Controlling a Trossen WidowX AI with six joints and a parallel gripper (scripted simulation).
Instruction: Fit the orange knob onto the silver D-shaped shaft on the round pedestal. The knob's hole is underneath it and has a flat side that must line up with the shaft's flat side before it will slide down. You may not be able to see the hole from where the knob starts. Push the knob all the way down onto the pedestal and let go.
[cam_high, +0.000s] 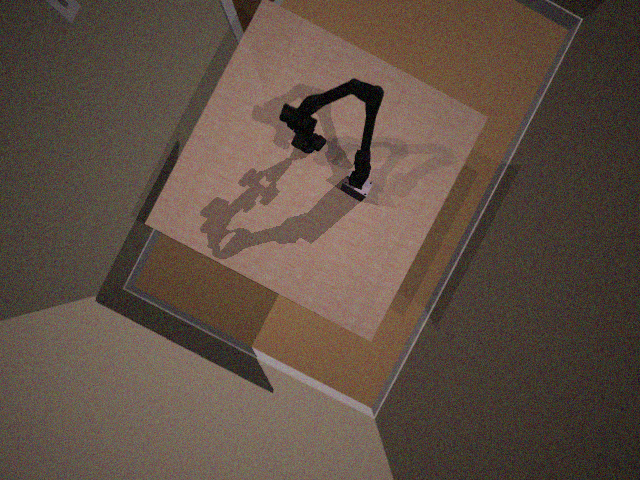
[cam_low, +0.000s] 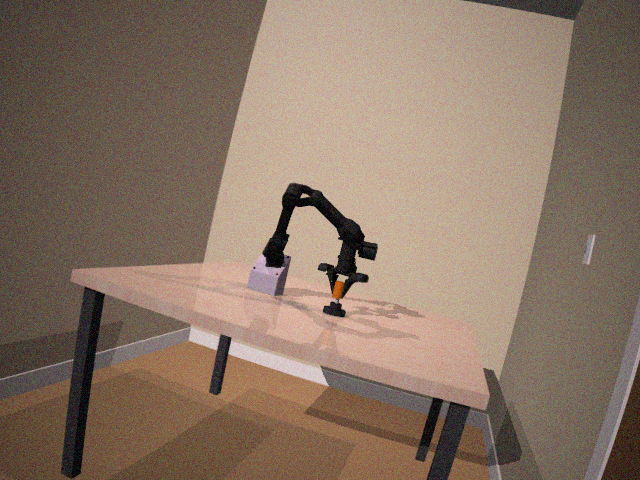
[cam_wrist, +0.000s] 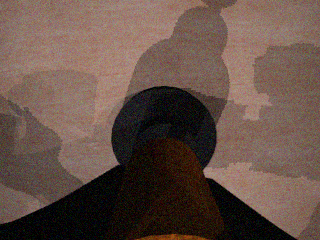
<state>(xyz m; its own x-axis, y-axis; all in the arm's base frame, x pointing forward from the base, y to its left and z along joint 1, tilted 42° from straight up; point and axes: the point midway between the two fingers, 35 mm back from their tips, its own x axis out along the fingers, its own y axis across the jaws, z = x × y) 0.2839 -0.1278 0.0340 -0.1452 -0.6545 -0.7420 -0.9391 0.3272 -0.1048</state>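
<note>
Right now the dark round pedestal is 4 cm below my gripper tip. Also, from my gripper tip: orange knob: 3 cm above.
</note>
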